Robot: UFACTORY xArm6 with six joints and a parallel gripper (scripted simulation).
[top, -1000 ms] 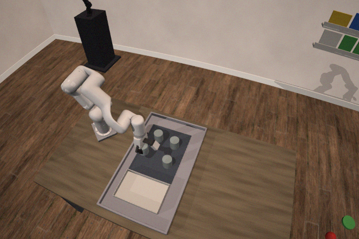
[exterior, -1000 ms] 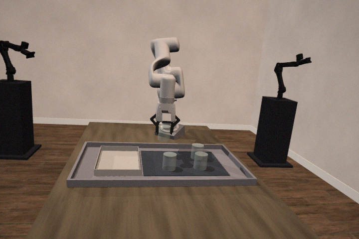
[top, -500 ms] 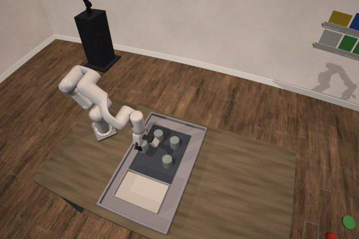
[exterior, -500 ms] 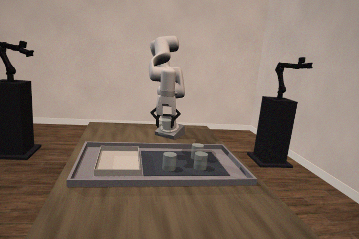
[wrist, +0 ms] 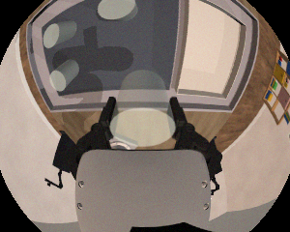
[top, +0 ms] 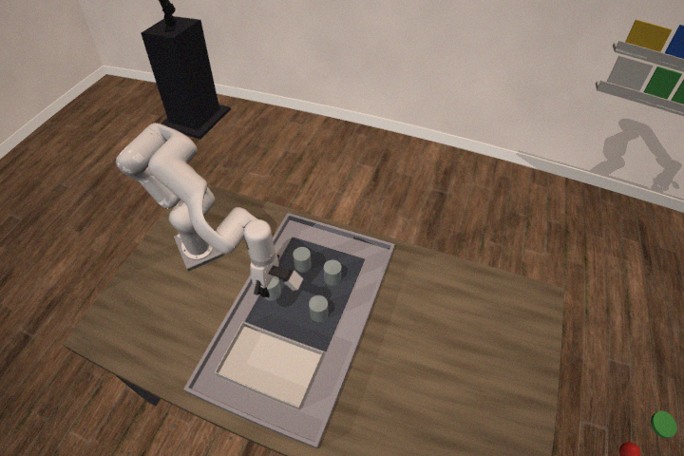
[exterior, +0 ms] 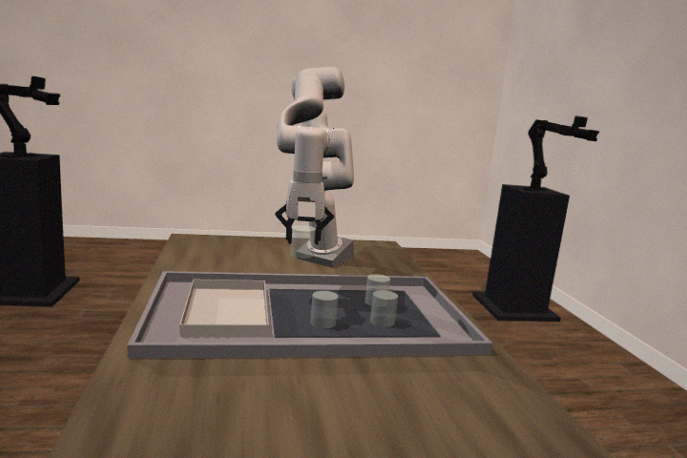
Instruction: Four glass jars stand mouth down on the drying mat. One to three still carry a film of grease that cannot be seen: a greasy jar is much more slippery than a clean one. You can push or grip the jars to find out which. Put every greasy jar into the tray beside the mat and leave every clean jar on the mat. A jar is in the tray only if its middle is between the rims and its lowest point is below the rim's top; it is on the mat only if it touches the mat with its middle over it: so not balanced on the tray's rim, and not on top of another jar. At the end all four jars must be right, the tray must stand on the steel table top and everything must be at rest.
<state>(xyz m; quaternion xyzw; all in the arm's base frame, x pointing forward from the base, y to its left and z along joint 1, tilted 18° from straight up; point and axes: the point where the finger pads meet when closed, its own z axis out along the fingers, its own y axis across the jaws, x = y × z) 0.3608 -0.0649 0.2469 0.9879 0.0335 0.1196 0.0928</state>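
The cream tray is 19 cm to the right of my hand, 18 cm below it and 8 cm ahead of it. From my hand the other things lie so: steel table top: 19 cm below, 8 cm ahead, 2 cm to the left; then dark drying mat: 18 cm below, 13 cm to the left, 6 cm ahead.
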